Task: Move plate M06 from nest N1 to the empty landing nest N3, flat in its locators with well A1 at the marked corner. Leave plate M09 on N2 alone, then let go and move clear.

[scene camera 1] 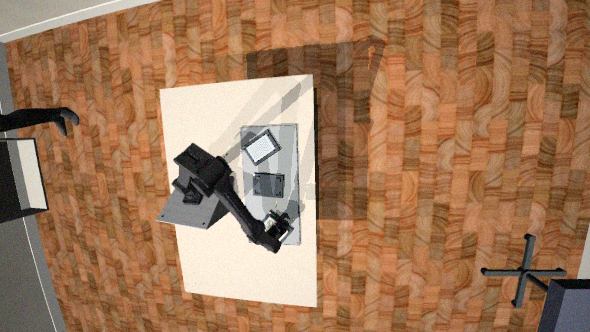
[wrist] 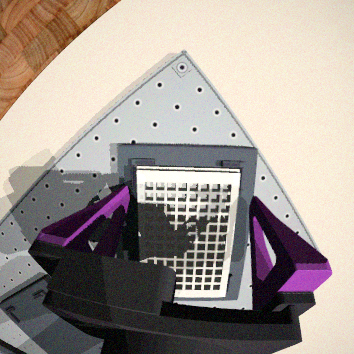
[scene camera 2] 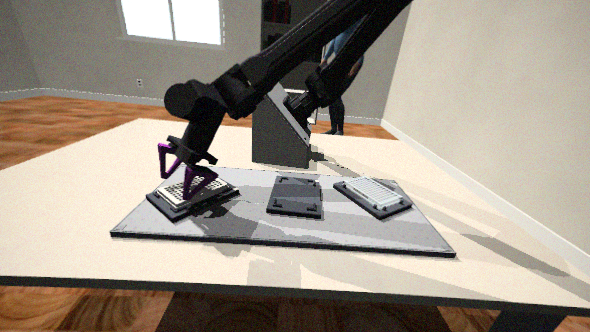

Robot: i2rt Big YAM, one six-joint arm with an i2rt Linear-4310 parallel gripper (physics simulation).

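Observation:
The cream plate with square wells, taken as M06 (scene camera 1: 270,223) (scene camera 2: 172,193) (wrist: 212,245), sits in its dark nest N1 (scene camera 2: 161,206) (wrist: 180,152). My gripper (scene camera 1: 280,224) (scene camera 2: 175,188) (wrist: 188,196) is open and empty. Its purple fingers straddle the plate's long sides in the wrist view, the left one nearer the plate; fingertip height is hard to tell. The empty dark nest N3 (scene camera 1: 269,185) (scene camera 2: 296,196) (wrist: 35,310) is in the middle, with corner locators. The pale plate M09 (scene camera 1: 261,147) (scene camera 2: 372,192) sits in nest N2 (scene camera 2: 345,192). Labels and the A1 mark are not readable.
The nests stand on a grey perforated base board (scene camera 1: 295,135) (scene camera 2: 280,240) (wrist: 177,107) on the cream table (scene camera 1: 225,280) (scene camera 2: 75,250) (wrist: 300,75). The arm's dark wedge-shaped mount (scene camera 1: 190,215) (scene camera 2: 280,140) stands behind the board. A person (scene camera 2: 337,112) stands beyond the table.

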